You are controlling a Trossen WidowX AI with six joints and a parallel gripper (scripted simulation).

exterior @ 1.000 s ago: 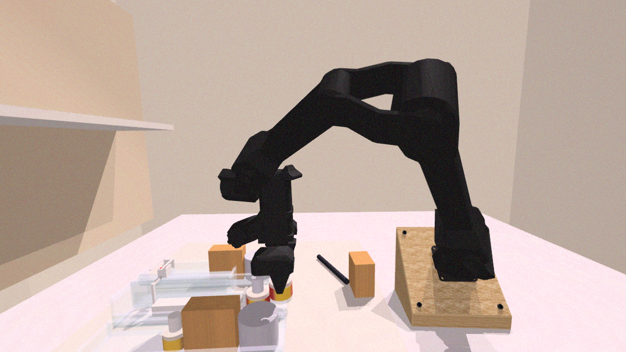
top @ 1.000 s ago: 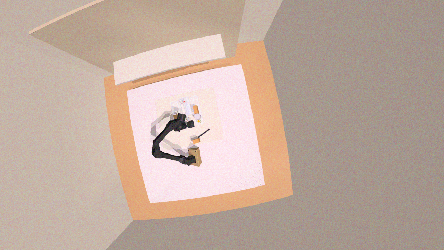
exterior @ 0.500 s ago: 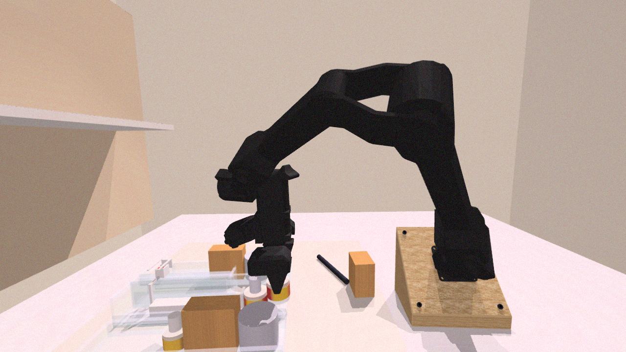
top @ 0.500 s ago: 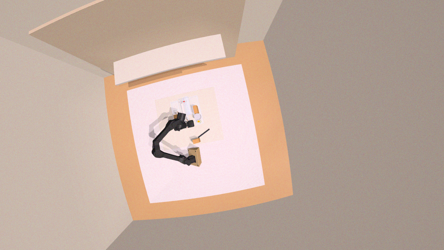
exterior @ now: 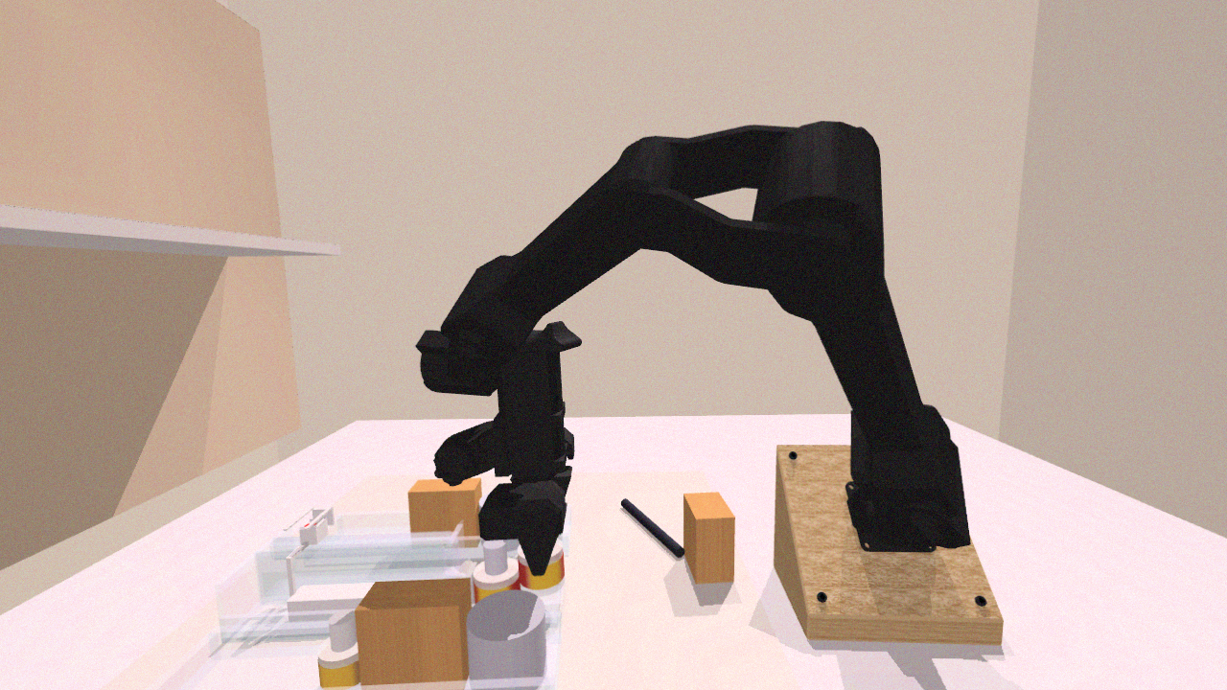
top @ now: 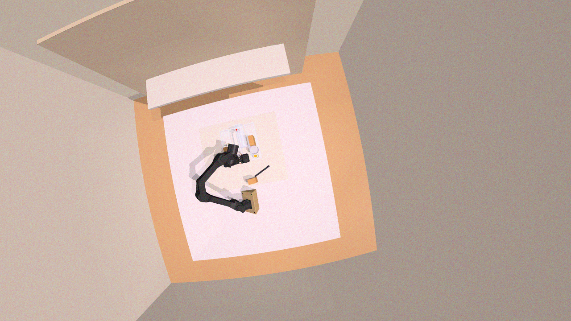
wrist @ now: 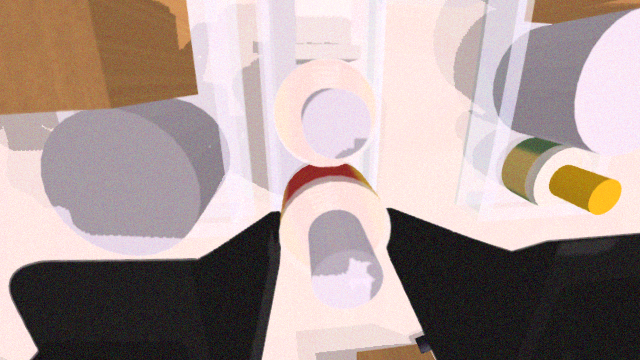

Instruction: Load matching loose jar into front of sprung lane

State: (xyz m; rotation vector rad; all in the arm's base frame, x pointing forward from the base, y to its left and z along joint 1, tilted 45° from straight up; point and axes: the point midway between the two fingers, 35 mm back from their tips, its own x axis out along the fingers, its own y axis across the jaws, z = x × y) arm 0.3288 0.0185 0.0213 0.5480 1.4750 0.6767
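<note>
My gripper tip is 160 mm short of the clear sprung lane, 10 mm to the left of it and 30 mm above it. The rest, counted from my gripper tip: small jar (140 mm ahead, 90 mm to the left, 20 mm below); then small orange block (160 mm behind, 70 mm to the right, 10 mm below); then white pusher plate (150 mm ahead, 20 mm to the right).
</note>
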